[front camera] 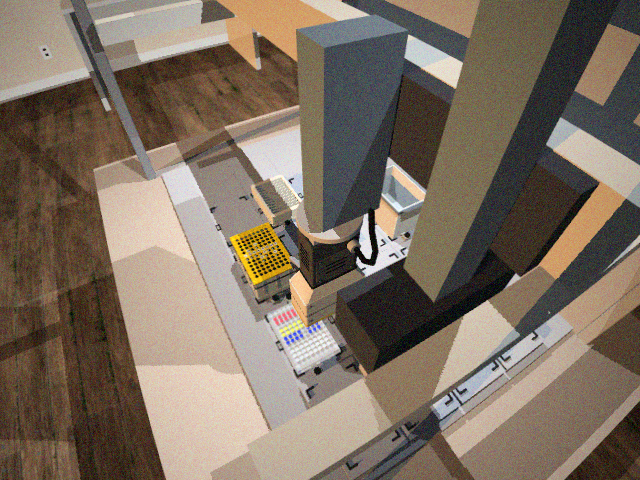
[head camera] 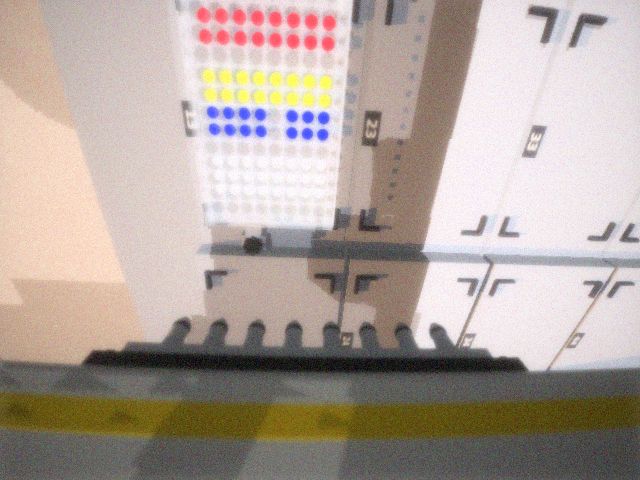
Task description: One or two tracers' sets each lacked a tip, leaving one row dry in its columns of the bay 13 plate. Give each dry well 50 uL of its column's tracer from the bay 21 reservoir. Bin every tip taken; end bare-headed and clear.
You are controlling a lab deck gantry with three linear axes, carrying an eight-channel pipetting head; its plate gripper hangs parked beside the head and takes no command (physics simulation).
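Observation:
The bay 13 plate [front camera: 313, 345] [head camera: 276, 155] shows two red, two yellow and two blue columns. Both blue columns have one pale, dry-looking well at the same row, fifth from the left in the head view; the red and yellow columns look full. The pipetting head [front camera: 330, 263] is above the deck, beside and partly over the plate in the front view. Its row of nozzles [head camera: 294, 333] looks bare, with no tips. The yellow tip rack [front camera: 262, 253] has many dark holes and some paler spots. The pale ribbed reservoir [front camera: 276, 198] stands beyond it. The plate gripper does not show.
An open grey-blue bin [front camera: 403, 193] stands behind the head at the right. The dark gantry block [front camera: 392, 310] and tall column [front camera: 480, 129] hide part of the deck. A black round knob [head camera: 252, 244] lies near the plate's lower edge in the head view.

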